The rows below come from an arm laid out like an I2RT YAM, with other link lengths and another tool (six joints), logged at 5 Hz.
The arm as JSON. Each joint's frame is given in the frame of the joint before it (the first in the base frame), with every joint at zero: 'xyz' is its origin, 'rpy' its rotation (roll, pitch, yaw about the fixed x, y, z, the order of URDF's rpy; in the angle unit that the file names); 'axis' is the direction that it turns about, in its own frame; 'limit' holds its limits. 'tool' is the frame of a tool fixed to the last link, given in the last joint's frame.
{
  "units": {
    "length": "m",
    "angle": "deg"
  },
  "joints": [
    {
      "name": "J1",
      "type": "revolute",
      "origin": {
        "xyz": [
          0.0,
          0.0,
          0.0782
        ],
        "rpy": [
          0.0,
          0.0,
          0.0
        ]
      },
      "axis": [
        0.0,
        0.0,
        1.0
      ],
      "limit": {
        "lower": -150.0,
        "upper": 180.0
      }
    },
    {
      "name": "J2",
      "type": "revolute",
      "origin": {
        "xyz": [
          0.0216,
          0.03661,
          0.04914
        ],
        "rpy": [
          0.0,
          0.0,
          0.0
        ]
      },
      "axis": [
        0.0,
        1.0,
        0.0
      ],
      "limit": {
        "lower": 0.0,
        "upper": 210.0
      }
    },
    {
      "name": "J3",
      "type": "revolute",
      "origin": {
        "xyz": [
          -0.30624,
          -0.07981,
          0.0
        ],
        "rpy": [
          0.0,
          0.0,
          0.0
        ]
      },
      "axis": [
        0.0,
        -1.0,
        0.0
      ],
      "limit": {
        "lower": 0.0,
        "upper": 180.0
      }
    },
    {
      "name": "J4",
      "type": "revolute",
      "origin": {
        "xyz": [
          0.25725,
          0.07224,
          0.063
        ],
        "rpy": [
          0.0,
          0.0,
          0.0
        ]
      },
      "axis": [
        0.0,
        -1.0,
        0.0
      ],
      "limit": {
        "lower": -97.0,
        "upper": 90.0
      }
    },
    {
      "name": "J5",
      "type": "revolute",
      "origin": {
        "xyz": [
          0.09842,
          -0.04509,
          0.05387
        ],
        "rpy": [
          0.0,
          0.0,
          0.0
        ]
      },
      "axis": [
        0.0,
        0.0,
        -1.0
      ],
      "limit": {
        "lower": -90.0,
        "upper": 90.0
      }
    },
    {
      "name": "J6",
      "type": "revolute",
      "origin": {
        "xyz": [
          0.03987,
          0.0,
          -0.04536
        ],
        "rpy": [
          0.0,
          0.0,
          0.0
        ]
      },
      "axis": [
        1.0,
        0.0,
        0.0
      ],
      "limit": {
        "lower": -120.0,
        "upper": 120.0
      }
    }
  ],
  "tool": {
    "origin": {
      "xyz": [
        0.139,
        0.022,
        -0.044
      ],
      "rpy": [
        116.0,
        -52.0,
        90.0
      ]
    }
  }
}
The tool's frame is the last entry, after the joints.
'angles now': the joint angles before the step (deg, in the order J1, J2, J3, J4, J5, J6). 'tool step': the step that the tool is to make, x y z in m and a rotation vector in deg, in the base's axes. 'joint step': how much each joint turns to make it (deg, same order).
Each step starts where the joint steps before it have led.
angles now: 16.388 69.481 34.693 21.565 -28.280 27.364
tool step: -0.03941 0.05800 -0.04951 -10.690 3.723 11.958
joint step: 11.631 4.495 3.445 -10.597 2.425 -9.125
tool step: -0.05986 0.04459 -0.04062 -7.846 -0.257 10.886
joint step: 12.638 1.718 -1.269 -3.414 4.643 -5.474
